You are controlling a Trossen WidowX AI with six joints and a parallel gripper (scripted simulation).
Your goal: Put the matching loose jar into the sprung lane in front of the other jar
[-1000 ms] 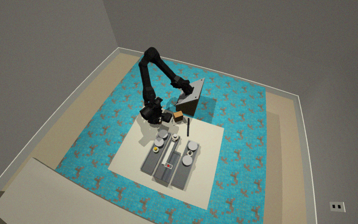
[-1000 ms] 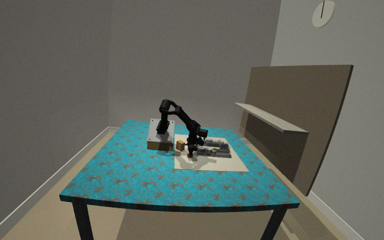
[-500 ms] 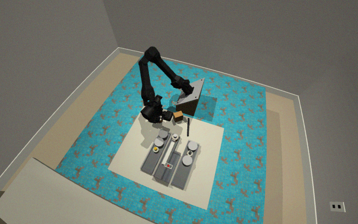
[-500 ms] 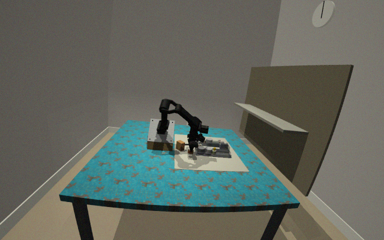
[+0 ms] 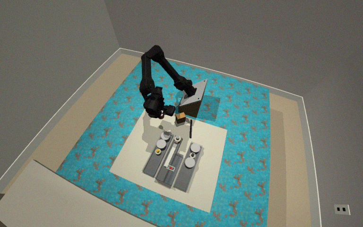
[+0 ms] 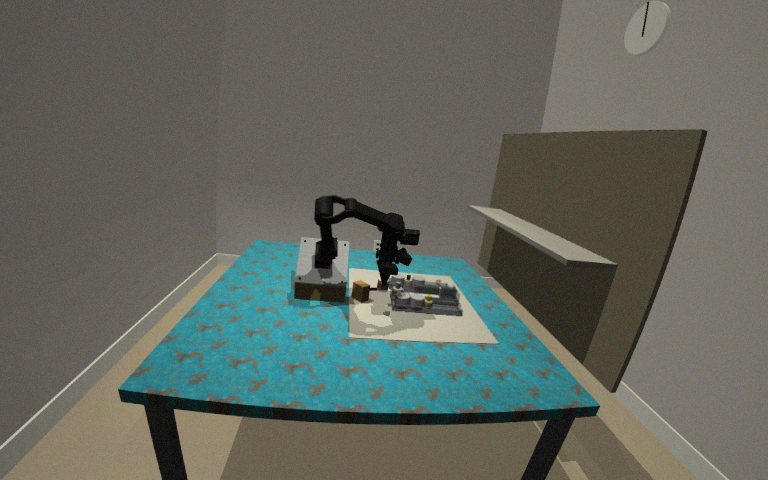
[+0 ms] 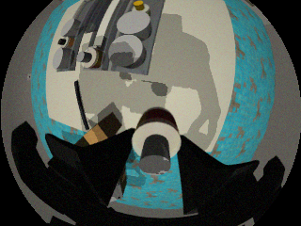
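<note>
Now: the black rod 3 cm behind my gripper tip, 21 cm to the left of it and 12 cm below it. Round my gripper tip: red dot: 28 cm ahead, 17 cm to the left, 6 cm below; then brown block: 7 cm behind, 11 cm to the left, 9 cm below.
</note>
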